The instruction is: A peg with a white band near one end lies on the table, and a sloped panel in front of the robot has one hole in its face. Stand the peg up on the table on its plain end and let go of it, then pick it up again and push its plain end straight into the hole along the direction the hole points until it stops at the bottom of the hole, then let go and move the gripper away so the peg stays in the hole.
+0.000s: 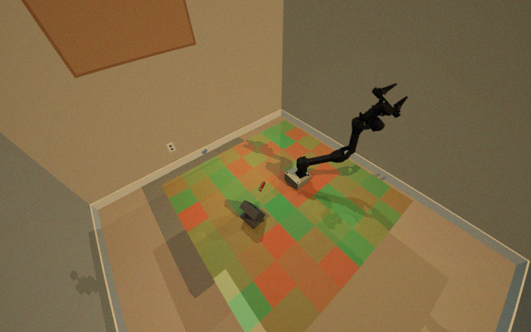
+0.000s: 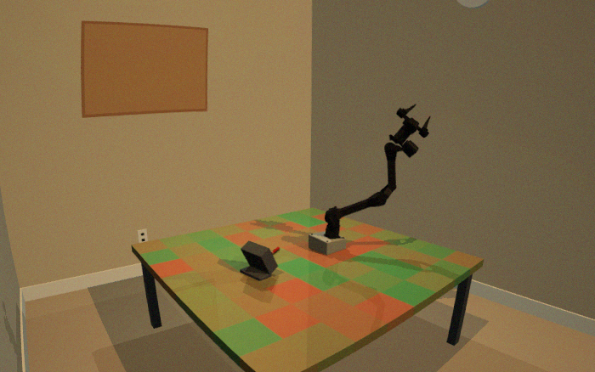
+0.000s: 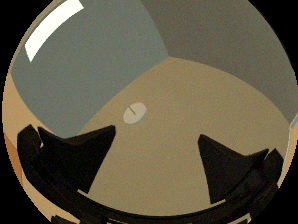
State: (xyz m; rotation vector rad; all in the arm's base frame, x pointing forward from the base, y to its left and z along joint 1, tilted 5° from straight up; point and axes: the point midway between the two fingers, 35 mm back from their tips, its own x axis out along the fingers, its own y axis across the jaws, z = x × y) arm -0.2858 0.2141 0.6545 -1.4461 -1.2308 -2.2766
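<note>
The red peg lies 64 cm ahead of my gripper tip, 34 cm to the right of it and 70 cm below it. Round my gripper tip: dark sloped panel (80 cm ahead, 18 cm to the right, 64 cm below).
</note>
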